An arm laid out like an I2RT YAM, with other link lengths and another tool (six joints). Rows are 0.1 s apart.
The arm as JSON. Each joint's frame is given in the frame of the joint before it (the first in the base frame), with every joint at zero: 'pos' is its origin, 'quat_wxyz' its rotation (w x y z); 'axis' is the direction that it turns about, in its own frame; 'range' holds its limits. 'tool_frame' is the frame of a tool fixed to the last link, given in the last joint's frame.
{
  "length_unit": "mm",
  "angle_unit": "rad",
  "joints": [
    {
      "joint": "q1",
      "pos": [
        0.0,
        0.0,
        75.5
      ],
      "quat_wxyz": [
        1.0,
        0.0,
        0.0,
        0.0
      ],
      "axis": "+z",
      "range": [
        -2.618,
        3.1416
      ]
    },
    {
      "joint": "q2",
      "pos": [
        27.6,
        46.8,
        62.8
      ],
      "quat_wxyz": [
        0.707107,
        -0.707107,
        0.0,
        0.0
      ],
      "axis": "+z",
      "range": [
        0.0,
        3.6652
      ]
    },
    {
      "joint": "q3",
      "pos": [
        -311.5,
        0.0,
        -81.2
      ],
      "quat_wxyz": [
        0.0,
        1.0,
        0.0,
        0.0
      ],
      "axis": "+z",
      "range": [
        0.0,
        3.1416
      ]
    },
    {
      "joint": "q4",
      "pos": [
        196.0,
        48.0,
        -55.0
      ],
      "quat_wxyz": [
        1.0,
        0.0,
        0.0,
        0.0
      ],
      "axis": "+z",
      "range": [
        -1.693,
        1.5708
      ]
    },
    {
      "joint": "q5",
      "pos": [
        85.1,
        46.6,
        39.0
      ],
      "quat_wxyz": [
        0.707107,
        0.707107,
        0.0,
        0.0
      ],
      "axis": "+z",
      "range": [
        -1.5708,
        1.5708
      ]
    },
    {
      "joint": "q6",
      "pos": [
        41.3,
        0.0,
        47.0
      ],
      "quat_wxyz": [
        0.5,
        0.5,
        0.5,
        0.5
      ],
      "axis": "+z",
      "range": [
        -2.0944,
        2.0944
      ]
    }
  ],
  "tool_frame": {
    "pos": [
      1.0,
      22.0,
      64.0
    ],
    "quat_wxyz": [
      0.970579,
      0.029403,
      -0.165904,
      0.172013
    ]
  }
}
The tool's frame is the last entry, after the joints.
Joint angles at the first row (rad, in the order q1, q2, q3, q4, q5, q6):
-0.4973, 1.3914, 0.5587, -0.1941, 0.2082, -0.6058
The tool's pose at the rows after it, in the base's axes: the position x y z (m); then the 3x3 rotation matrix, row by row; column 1 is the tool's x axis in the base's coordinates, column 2 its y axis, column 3 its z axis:
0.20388 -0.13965 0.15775; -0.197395 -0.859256 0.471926; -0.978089 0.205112 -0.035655; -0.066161 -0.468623 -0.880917
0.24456 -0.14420 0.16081; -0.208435 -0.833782 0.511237; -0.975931 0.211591 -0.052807; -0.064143 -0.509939 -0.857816
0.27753 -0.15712 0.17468; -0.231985 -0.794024 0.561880; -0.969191 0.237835 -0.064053; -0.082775 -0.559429 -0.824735
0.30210 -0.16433 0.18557; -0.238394 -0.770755 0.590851; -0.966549 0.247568 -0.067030; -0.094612 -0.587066 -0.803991
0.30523 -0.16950 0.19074; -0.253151 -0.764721 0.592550; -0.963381 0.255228 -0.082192; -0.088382 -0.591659 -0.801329
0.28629 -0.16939 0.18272; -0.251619 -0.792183 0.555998; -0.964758 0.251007 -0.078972; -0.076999 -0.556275 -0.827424
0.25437 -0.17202 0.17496; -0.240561 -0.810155 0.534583; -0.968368 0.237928 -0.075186; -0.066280 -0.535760 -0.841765
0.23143 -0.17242 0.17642; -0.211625 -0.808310 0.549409; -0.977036 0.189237 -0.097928; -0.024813 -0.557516 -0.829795
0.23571 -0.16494 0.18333; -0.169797 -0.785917 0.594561; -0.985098 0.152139 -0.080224; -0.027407 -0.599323 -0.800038
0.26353 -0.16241 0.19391; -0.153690 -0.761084 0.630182; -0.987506 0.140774 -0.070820; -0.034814 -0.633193 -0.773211
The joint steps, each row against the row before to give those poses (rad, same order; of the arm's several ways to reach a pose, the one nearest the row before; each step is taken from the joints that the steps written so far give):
0.0954, 0.1024, 0.0596, 0.0199, -0.0257, 0.1046
0.0475, 0.1043, 0.0995, 0.0406, 0.0264, 0.0573
-0.0075, 0.0633, 0.1316, -0.0186, -0.0104, 0.0332
0.0029, 0.0469, 0.1060, -0.0301, -0.0055, 0.0202
-0.0083, 0.0061, 0.0328, -0.0212, 0.0088, 0.0025
-0.0189, -0.0250, -0.0586, -0.0027, -0.0006, -0.0301
-0.0522, -0.0632, -0.1120, 0.0379, -0.0250, -0.0636
-0.0338, -0.0790, -0.1008, 0.0677, -0.0078, -0.0725
0.0217, -0.0345, -0.0177, 0.0327, -0.0248, -0.0055
0.0470, 0.0421, 0.0807, -0.0042, 0.0067, 0.0367

